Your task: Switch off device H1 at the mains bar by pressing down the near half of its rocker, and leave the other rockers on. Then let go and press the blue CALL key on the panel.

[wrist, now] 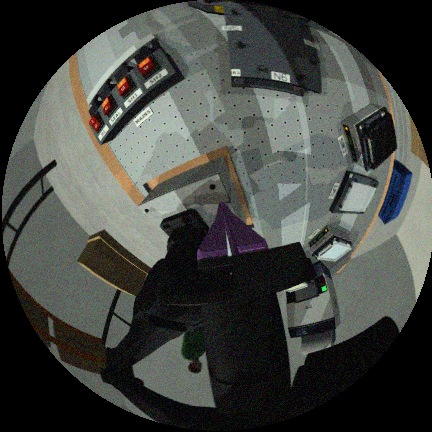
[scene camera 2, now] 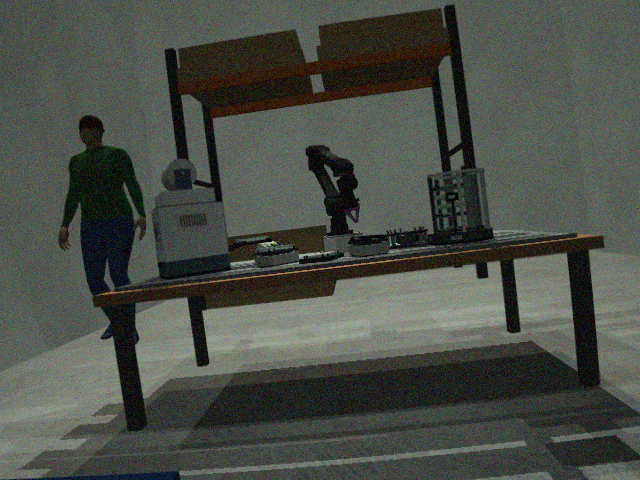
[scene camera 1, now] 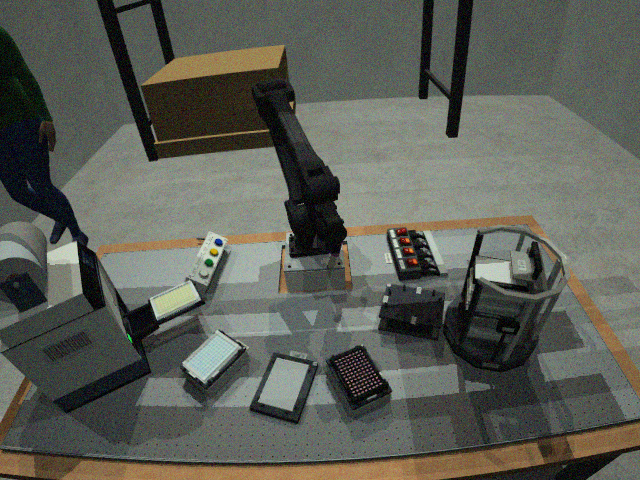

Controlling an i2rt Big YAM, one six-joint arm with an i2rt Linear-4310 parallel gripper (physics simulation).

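Places are measured from the arm's base along level axes (x back, y left, z down), in centimetres.
Pixels of known places: gripper, fingertip midpoint: (wrist: pixel 221 205) (scene camera 2: pixel 356 222) (scene camera 1: pixel 336 256); arm's base, origin of the base link: (wrist: pixel 192 233) (scene camera 2: pixel 340 234) (scene camera 1: pixel 308 246).
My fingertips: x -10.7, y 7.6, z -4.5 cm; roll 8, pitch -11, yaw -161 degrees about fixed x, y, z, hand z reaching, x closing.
Note:
For each thing: its middle in the pictures, then the offset to it from my fingertips. "spot": a spot on its surface instead.
- black mains bar, surface spot: (wrist: pixel 172 66) (scene camera 1: pixel 404 272) spot: dy +20.1, dx -1.2, dz +8.5 cm
- SEAL, body centre: (wrist: pixel 106 105) (scene camera 1: pixel 404 241) dy +23.5, dx +11.7, dz +7.5 cm
- SH1, body centre: (wrist: pixel 123 85) (scene camera 1: pixel 408 251) dy +23.3, dx +6.7, dz +7.5 cm
- SH2, body centre: (wrist: pixel 146 65) (scene camera 1: pixel 412 262) dy +23.1, dx +1.7, dz +7.5 cm
- white key panel, body centre: (scene camera 1: pixel 206 262) (scene camera 2: pixel 270 250) dy -41.2, dx +12.5, dz +8.0 cm
- blue key, body centre: (scene camera 1: pixel 218 242) dy -37.6, dx +19.5, dz +5.8 cm
- dark block, body centre: (wrist: pixel 271 41) (scene camera 1: pixel 412 309) (scene camera 2: pixel 406 237) dy +18.5, dx -15.7, dz +8.4 cm
- round caged device, surface spot: (scene camera 1: pixel 491 356) spot: dy +33.5, dx -34.4, dz +7.4 cm
- large grey machine, body centre: (scene camera 1: pixel 61 310) (scene camera 2: pixel 187 217) (wrist: pixel 315 312) dy -69.0, dx -21.0, dz -10.6 cm
- blue-white plate, body centre: (scene camera 1: pixel 211 355) (scene camera 2: pixel 276 248) (wrist: pixel 334 251) dy -34.4, dx -25.2, dz +6.0 cm
- framed pad, body centre: (scene camera 1: pixel 284 383) (wrist: pixel 359 197) (scene camera 2: pixel 321 254) dy -16.9, dx -32.3, dz +10.1 cm
- dark tip box, body centre: (scene camera 1: pixel 357 373) (wrist: pixel 382 138) (scene camera 2: pixel 366 238) dy +0.6, dx -34.1, dz +6.0 cm
The black mains bar (scene camera 1: pixel 404 273) (wrist: pixel 172 66) lies at the back right of the table. Its H1 rocker (scene camera 1: pixel 401 231) (wrist: pixel 95 123), at the far end, looks plain dark red. The SEAL (scene camera 1: pixel 404 241) (wrist: pixel 106 105), SH1 (scene camera 1: pixel 408 251) (wrist: pixel 123 86) and SH2 (scene camera 1: pixel 412 261) (wrist: pixel 146 65) rockers show bright orange. The white key panel (scene camera 1: pixel 207 246) lies at the back left, with the blue key (scene camera 1: pixel 218 241) at its far end; its lettering is too small to read. My gripper (wrist: pixel 221 205) is shut and empty, its purple fingertips over the arm's base, between bar and panel, touching neither.
A dark block (scene camera 1: pixel 413 299) (wrist: pixel 260 55) and a round caged device (scene camera 1: pixel 491 356) stand at the right. A large grey machine (scene camera 1: pixel 93 351) (scene camera 2: pixel 191 232) stands at the left. A blue-white plate (scene camera 1: pixel 212 356), a framed pad (scene camera 1: pixel 285 383) and a dark tip box (scene camera 1: pixel 357 373) lie in front.

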